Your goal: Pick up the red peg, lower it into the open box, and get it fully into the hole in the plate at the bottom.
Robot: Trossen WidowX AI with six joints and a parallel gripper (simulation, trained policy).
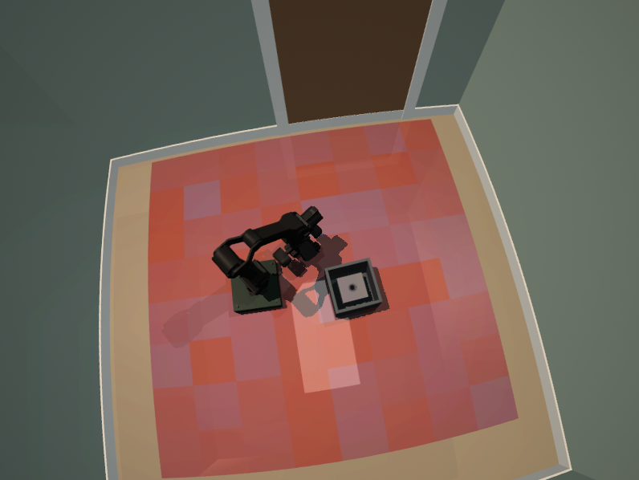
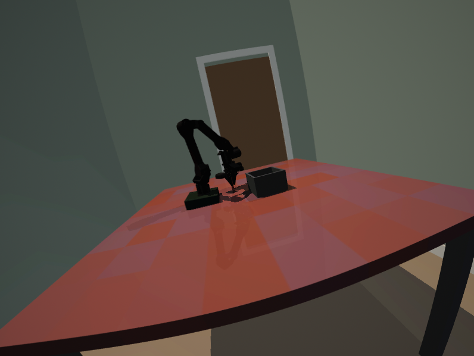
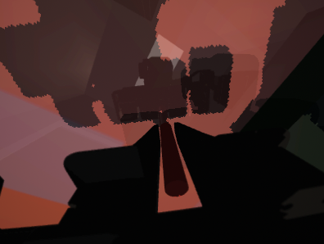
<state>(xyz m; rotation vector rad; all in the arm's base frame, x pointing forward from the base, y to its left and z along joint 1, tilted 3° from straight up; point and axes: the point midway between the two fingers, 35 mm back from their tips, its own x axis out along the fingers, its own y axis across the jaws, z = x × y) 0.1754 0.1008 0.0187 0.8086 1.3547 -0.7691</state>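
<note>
The light plate is 190 mm to the right of my gripper tip, 150 mm ahead of it and 30 mm above it. From my gripper tip the other things lie so: dark box (190 mm to the right, 150 mm ahead, 10 mm above); red peg (20 mm above, 10 mm to the left).
</note>
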